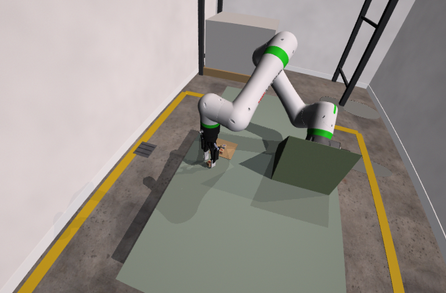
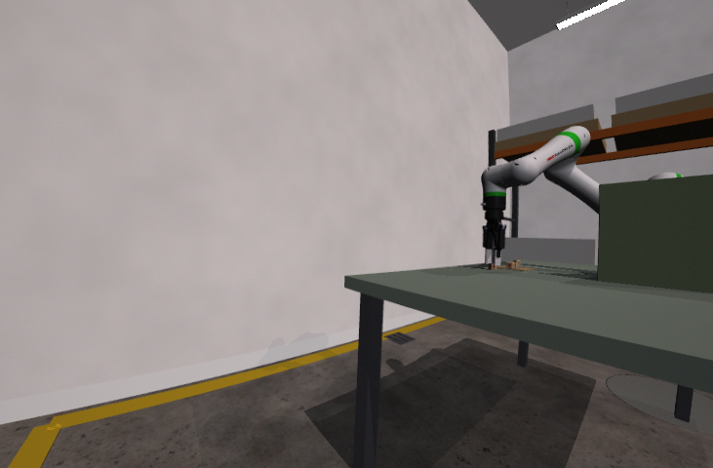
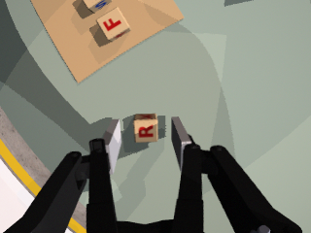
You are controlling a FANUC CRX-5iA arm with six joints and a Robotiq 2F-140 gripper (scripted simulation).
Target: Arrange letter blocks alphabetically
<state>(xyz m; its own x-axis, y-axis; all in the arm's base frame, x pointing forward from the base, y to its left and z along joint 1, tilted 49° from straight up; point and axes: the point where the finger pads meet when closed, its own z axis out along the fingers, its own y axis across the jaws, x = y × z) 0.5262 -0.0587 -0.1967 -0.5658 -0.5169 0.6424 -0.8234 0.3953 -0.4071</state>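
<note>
My hand is 40 mm above the R block. The rest, counted from my hand: tan mat (150 mm to the right, 50 mm below, 40 mm behind).
</note>
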